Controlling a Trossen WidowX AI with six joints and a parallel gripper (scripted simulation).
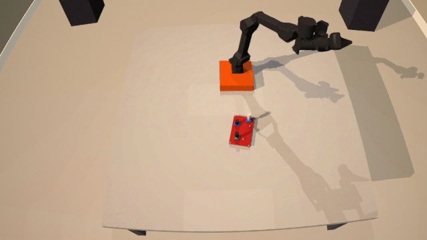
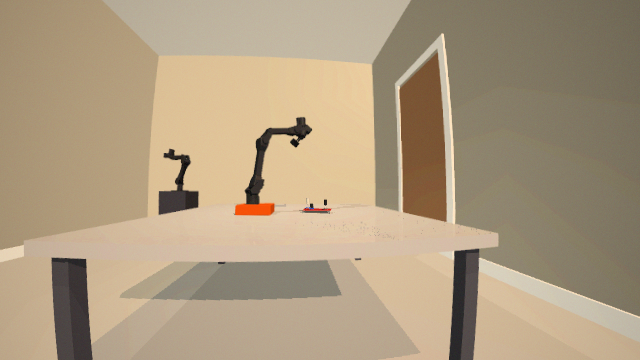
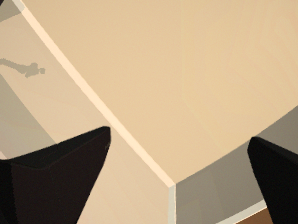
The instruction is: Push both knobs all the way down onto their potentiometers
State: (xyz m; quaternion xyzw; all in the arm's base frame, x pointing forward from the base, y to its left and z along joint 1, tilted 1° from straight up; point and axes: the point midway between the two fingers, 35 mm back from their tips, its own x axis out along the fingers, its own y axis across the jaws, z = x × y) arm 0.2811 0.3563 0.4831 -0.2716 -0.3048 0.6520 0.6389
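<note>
My gripper tip is now 480 mm above the blue potentiometer, 360 mm to the left of it and 40 mm short of it. Also, from my gripper tip: grey potentiometer 480 mm below, 430 mm to the right, 130 mm ahead; black knob 470 mm below, 430 mm to the right, 130 mm ahead.
</note>
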